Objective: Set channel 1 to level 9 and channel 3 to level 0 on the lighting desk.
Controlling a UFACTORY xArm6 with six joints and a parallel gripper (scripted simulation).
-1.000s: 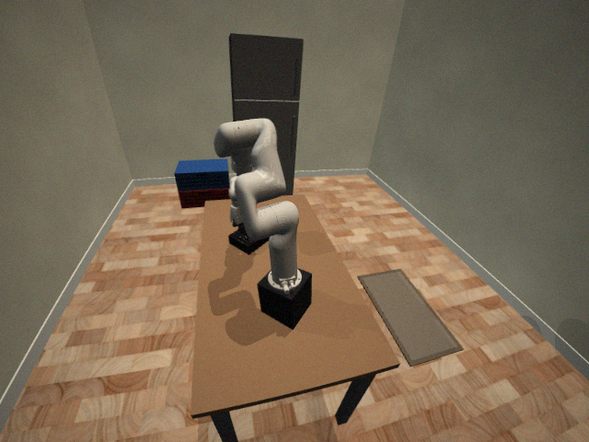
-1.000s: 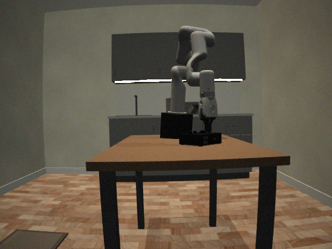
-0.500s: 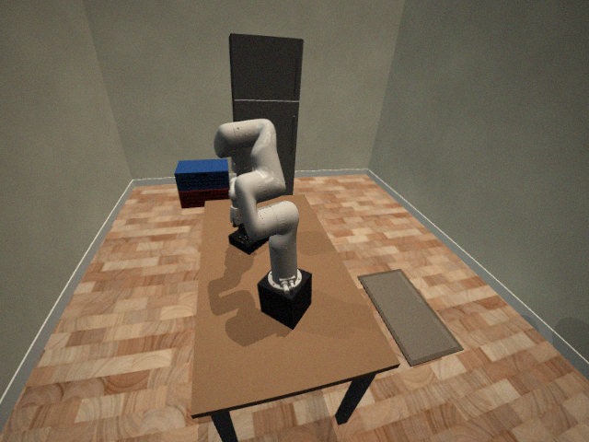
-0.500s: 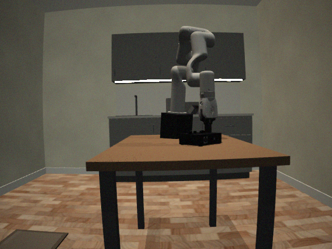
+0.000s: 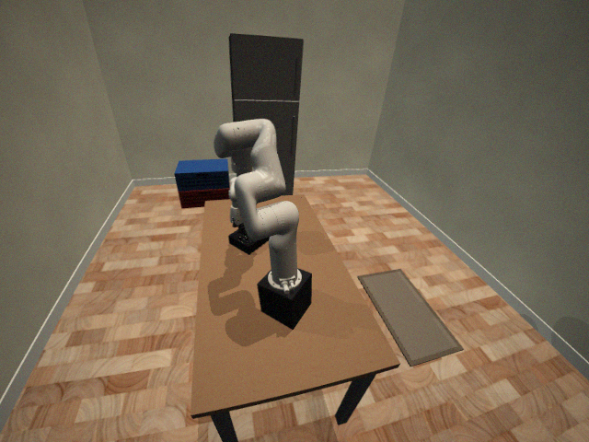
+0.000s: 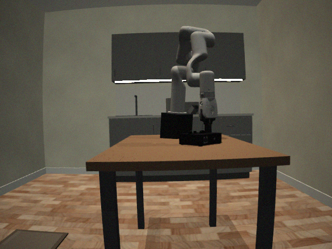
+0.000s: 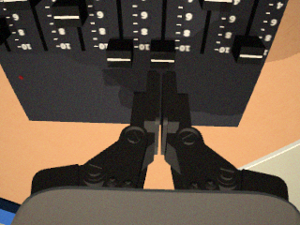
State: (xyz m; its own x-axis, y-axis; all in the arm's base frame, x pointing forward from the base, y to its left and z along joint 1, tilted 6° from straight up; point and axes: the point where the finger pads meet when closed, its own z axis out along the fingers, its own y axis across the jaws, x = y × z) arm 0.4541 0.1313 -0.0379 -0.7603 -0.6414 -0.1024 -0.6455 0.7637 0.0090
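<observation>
My hand is 50 mm past the fader cap, 10 mm to the right of it and 10 mm above it.
</observation>
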